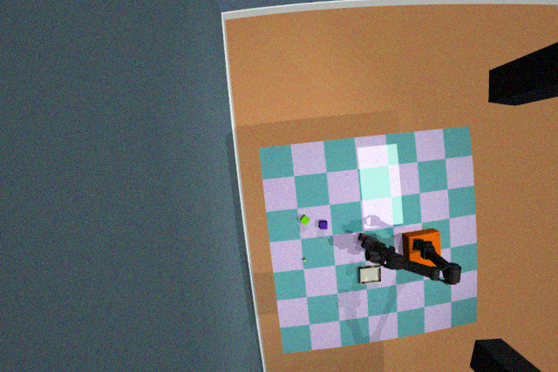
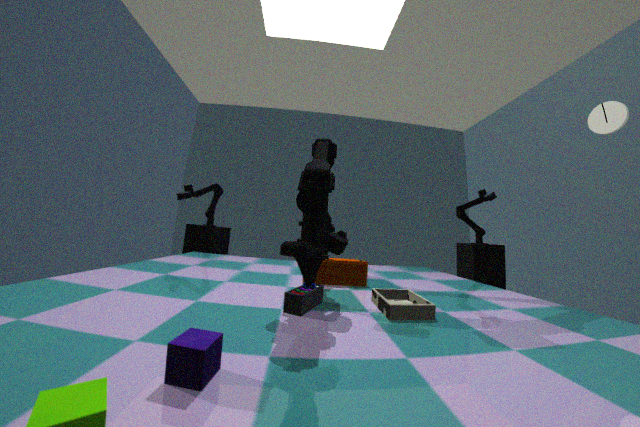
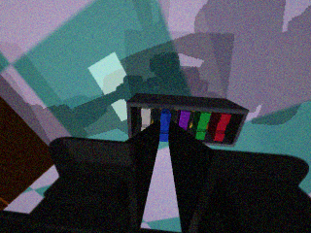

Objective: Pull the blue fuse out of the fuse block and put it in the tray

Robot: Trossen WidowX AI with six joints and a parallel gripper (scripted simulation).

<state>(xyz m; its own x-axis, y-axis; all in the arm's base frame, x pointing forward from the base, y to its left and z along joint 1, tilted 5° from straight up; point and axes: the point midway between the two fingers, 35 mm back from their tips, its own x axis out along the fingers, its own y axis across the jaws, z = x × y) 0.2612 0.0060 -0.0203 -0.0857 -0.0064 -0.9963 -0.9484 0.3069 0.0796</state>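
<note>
The tray lies 21 cm to the left of my gripper tip, 4 cm below it and 2 cm behind it. Round my gripper tip: blue fuse (1 cm below).
</note>
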